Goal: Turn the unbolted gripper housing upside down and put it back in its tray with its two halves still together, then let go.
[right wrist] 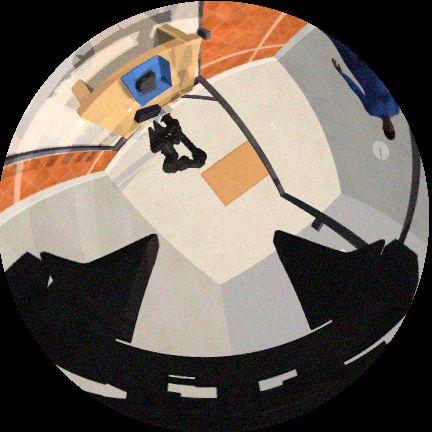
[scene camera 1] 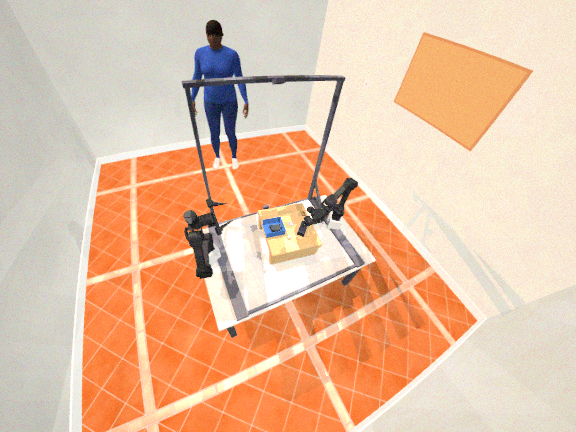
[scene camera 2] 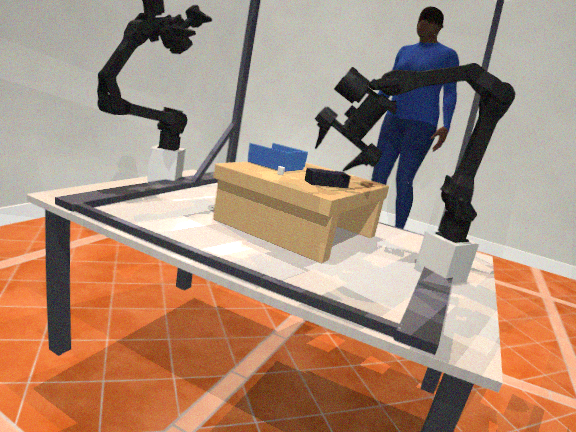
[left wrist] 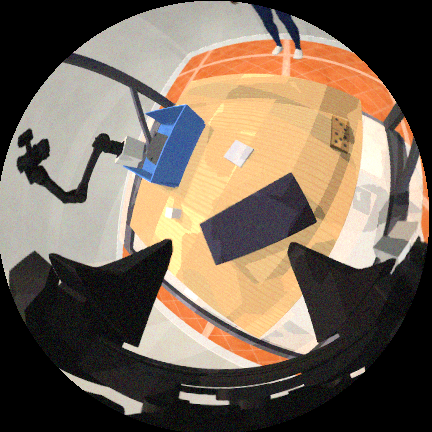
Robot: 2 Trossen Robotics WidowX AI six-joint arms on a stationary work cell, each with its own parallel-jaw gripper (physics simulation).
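Note:
The gripper housing, a dark grey piece, appears to be the one lying inside the blue tray. The tray wall hides it in scene camera 2. Its halves cannot be told apart. My left gripper is open and empty, tilted down above a black block to the right of the tray in scene camera 2. My right gripper is open and empty, raised high at the left, away from the tray.
The tray and the block stand on a raised wooden bench. A white cube, a flat white square and a brown plate with holes also lie on it. A person stands behind the table.

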